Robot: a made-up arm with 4 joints.
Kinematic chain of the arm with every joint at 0, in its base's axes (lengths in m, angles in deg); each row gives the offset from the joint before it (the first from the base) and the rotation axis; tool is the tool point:
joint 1: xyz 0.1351 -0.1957 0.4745 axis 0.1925 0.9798 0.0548
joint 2: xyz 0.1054 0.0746 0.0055 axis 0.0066 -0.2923 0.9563
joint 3: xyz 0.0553 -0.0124 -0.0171 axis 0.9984 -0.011 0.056
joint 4: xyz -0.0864 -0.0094 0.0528 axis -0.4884 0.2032 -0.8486
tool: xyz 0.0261 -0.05 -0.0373
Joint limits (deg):
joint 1: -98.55..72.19
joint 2: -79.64..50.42
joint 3: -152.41..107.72
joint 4: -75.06..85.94
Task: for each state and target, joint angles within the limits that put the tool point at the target. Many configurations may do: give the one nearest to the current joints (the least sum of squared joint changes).
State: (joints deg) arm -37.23 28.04 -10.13 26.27
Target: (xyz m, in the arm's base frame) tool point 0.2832 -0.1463 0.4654
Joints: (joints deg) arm 8.69 47.28 -8.84 -23.14
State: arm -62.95 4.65 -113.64 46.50
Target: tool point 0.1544 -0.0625 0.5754
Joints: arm -68.70 -35.37 -104.93 23.69
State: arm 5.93 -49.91 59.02 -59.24
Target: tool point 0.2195 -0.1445 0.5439
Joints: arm -38.03 -51.74 43.63 -75.06
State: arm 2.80 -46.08 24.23 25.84
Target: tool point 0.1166 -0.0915 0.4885
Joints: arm -25.21 -70.23 37.97 71.74
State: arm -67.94 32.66 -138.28 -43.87
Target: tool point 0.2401 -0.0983 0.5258
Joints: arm -34.65 37.23 -139.83 -38.39
